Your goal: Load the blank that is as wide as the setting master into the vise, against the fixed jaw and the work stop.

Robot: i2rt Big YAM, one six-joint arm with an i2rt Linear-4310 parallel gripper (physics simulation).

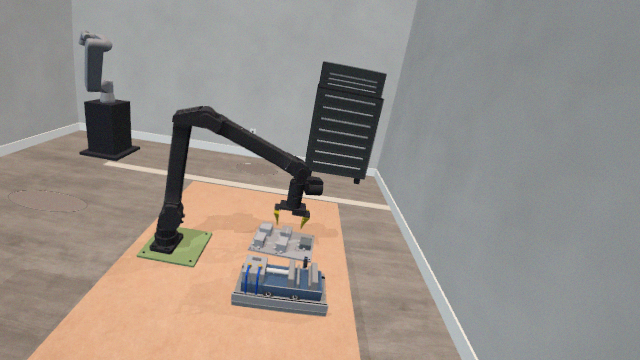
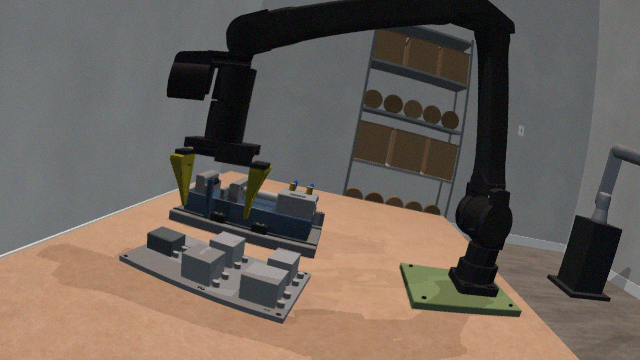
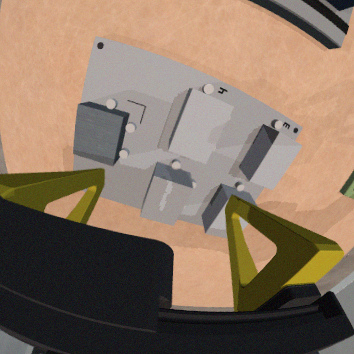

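Seen in the pictures: gripper, fingertip midpoint: (image 1: 289,226) (image 2: 213,211) (image 3: 167,189); arm's base, link origin: (image 1: 167,243) (image 2: 471,285).
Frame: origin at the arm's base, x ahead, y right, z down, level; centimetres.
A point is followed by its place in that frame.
A dark grey block (image 1: 305,243) {z -2.2, x 52.7, y -12.8 cm} (image 2: 166,241) {z -2.0, x 51.5, y -17.3 cm} (image 3: 100,132) {z -2.2, x 52.3, y -14.0 cm}, likely the setting master, sits at one end of the grey tray (image 2: 145,258) {z 0.3, x 53.2, y -21.3 cm} (image 3: 130,75) {z 0.3, x 51.1, y -8.0 cm}. Four lighter blanks stand on it: two on the vise side (image 3: 200,125) {z -3.3, x 43.4, y -10.3 cm} (image 3: 272,157) {z -3.3, x 35.0, y -10.8 cm}, two on the other side (image 3: 165,197) {z -3.3, x 44.1, y -18.8 cm} (image 3: 220,210) {z -3.2, x 37.4, y -18.8 cm}. The blue vise (image 1: 295,288) {z -4.8, x 50.7, y 17.1 cm} (image 2: 280,222) {z -3.4, x 38.4, y 7.1 cm} has an outer, apparently fixed jaw (image 1: 314,277) {z -8.5, x 56.1, y 14.8 cm} (image 2: 206,183) and an inner jaw (image 1: 292,274) {z -8.5, x 49.0, y 14.9 cm} (image 2: 238,190); no block shows between them. A dark post (image 1: 305,262) {z -8.4, x 52.9, y 7.7 cm} (image 2: 210,197) {z -5.2, x 52.4, y 4.7 cm}, seemingly the work stop, stands beside the jaws. My gripper (image 1: 290,226) {z -7.9, x 45.0, y -14.6 cm} (image 2: 215,211) {z -7.9, x 45.0, y -14.6 cm} (image 3: 167,189) {z -7.9, x 45.0, y -14.6 cm} is open and empty above the tray.
Small round pins stand beside the blocks. The vise's grey base (image 1: 280,302) {z -3.0, x 46.7, y 22.3 cm} (image 2: 295,247) {z -0.3, x 34.5, y 3.7 cm} lies next to the tray. Two blue hoses rise at the vise's far end from the fixed jaw. The arm's green base plate (image 1: 197,250) {z 0.0, x 12.4, y 0.7 cm} (image 2: 430,300) {z -0.1, x 10.8, y -11.1 cm} lies off to the side.
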